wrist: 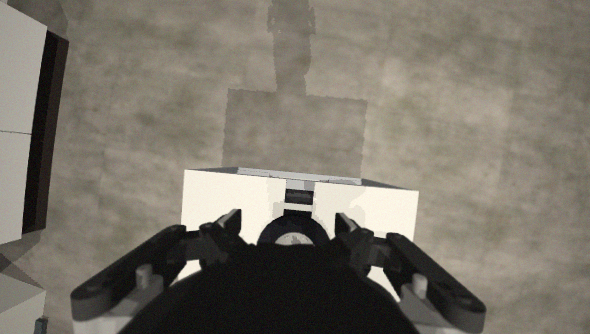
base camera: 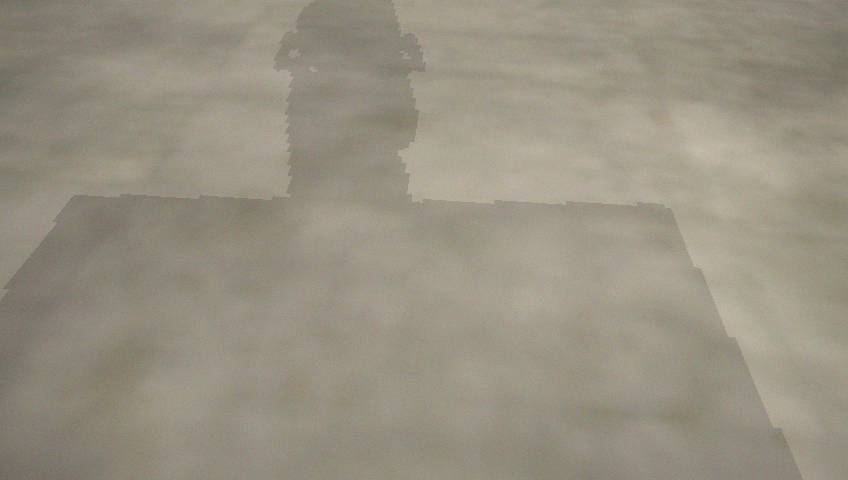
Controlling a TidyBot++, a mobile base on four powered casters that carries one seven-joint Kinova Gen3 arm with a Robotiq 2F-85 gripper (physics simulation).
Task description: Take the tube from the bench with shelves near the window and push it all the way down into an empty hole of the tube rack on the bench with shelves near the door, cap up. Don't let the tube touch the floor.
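Places are measured from the arm's base along level axes (x right, y ahead, z up), in millimetres.
Pixels of known places: gripper, fingertip midpoint: (wrist: pixel 288 221).
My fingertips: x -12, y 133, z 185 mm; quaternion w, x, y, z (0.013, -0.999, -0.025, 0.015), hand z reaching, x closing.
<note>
Behind a point stands the place of what it marks.
My gripper (wrist: pixel 288 221) @(z 185, x -12, y 133 mm) is open and empty in the wrist view, its two black fingers spread above the white top of my own base. The tube, the tube rack and the window do not show in either view. I cannot tell whether the furniture at the left of the wrist view is one of the two benches.
In the wrist view, a pale-topped piece of furniture (wrist: pixel 17 90) @(z -242, x -1120, y 370 mm) with a dark side stands along the left edge. Another pale surface (wrist: pixel 22 312) @(z -321, x -1219, y -619 mm) shows at the lower left. My base's white top (wrist: pixel 220 200) lies below the gripper. The base camera shows floor (base camera: pixel 565 118) @(z -396, x 191, y 643 mm) with my shadow.
</note>
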